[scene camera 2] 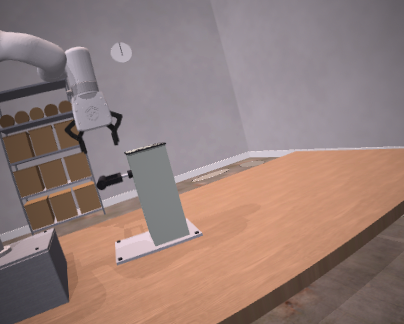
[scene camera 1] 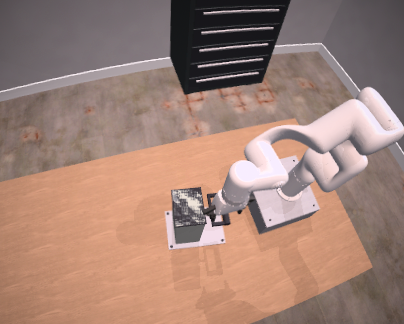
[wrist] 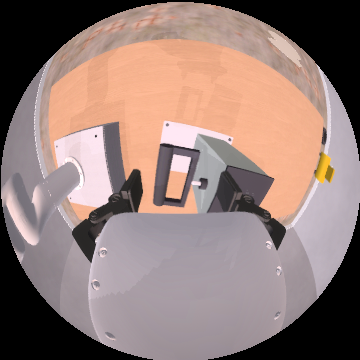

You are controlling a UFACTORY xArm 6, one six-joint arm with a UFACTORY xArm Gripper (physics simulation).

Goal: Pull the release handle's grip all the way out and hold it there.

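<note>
The release handle (scene camera 1: pixel 220 223) (scene camera 2: pixel 111 181) (wrist: pixel 161 175) is a black rectangular loop with a thick outer grip bar, on a short light rod at the side of a grey-green upright box (scene camera 1: pixel 189 235) (scene camera 2: pixel 161 200) (wrist: pixel 212 157) with a dark patterned top. The box stands on a white base plate (scene camera 1: pixel 215 240) (scene camera 2: pixel 134 250) (wrist: pixel 175 131). My gripper (scene camera 1: pixel 224 212) (scene camera 2: pixel 100 147) (wrist: pixel 180 181) is wide open and empty, pointing down above the handle. In the wrist view the loop shows between the fingers, and the right finger overlaps the box. The arm partly hides the loop in scene camera 1.
The arm's grey pedestal (scene camera 1: pixel 305 207) (scene camera 2: pixel 35 280) (wrist: pixel 90 137) stands beside the handle, on the side away from the box. Both stand on the wooden table (scene camera 1: pixel 100 200) (scene camera 2: pixel 280 210) (wrist: pixel 145 75). A black drawer cabinet (scene camera 1: pixel 182 60) and a shelf rack are in the background.
</note>
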